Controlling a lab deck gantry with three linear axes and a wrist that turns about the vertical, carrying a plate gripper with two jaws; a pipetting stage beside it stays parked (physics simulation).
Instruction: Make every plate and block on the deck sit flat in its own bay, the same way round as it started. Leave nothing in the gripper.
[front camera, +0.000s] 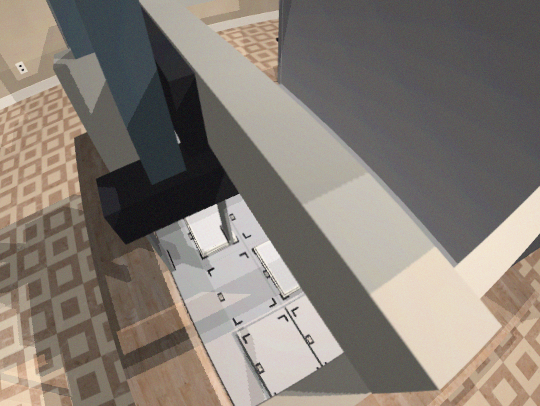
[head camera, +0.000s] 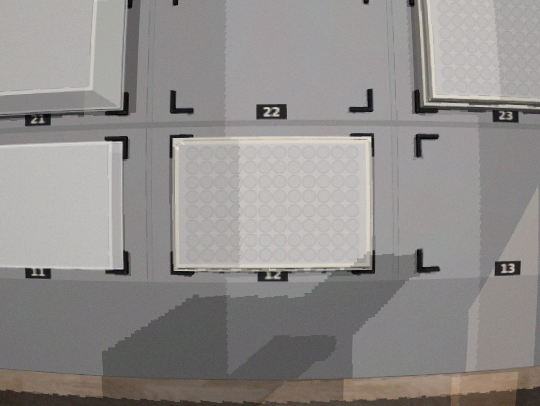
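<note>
My gripper (front camera: 198, 248). Low white block (head camera: 68, 196). Bay 13 (head camera: 462, 202). Bay 22 (head camera: 221, 66).
</note>
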